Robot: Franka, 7 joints.
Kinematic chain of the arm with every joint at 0, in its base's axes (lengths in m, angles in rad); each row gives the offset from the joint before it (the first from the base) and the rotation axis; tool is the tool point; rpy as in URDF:
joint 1: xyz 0 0 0.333 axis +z
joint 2: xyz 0 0 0 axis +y
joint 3: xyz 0 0 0.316 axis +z
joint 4: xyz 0.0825 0 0 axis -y
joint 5: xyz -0.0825 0 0.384 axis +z
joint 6: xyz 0 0 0 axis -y
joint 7: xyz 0.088 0 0 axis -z
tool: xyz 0 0 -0.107 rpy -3.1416 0 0
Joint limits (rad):
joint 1: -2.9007..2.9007
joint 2: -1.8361..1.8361
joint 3: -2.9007..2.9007
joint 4: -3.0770..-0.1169
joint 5: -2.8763..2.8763
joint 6: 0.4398..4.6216
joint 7: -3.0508..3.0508
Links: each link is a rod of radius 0.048 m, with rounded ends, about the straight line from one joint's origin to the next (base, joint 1, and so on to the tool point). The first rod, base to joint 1, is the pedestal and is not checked.
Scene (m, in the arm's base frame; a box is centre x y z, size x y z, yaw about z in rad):
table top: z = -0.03
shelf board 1: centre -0.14 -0.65 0.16 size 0.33 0.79 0.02 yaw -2
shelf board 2: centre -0.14 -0.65 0.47 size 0.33 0.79 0.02 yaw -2
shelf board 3: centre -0.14 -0.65 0.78 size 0.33 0.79 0.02 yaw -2
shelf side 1: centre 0.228 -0.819 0.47 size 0.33 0.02 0.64 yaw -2
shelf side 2: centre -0.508 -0.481 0.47 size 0.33 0.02 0.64 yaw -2
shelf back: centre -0.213 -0.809 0.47 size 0.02 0.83 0.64 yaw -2
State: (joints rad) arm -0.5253 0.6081 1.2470 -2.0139 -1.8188 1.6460 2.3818
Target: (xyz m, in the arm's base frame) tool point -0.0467 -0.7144 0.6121
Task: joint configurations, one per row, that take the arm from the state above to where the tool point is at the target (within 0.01 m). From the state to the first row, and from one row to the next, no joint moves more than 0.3 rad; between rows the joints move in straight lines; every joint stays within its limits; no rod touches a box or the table.
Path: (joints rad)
1: -0.5993 0.3853 1.0204 -1.9756 -1.5931 1.6217 2.2068
2: -0.6733 0.1625 0.7938 -1.9372 -1.3673 1.5974 2.0317
3: -0.7473 -0.0603 0.5673 -1.8989 -1.1416 1.5731 1.8567
4: -0.8213 -0.2831 0.3407 -1.8605 -0.9158 1.5488 1.6817
5: -1.0584 -0.0930 0.3491 -1.7118 -1.1732 1.5680 1.8567
6: -1.2955 0.0970 0.3576 -1.5632 -1.4307 1.5873 2.0317
7: -1.5326 0.2871 0.3660 -1.4145 -1.6881 1.6066 2.2068
8: -1.7697 0.4771 0.3745 -1.2658 -1.9455 1.6259 2.3818

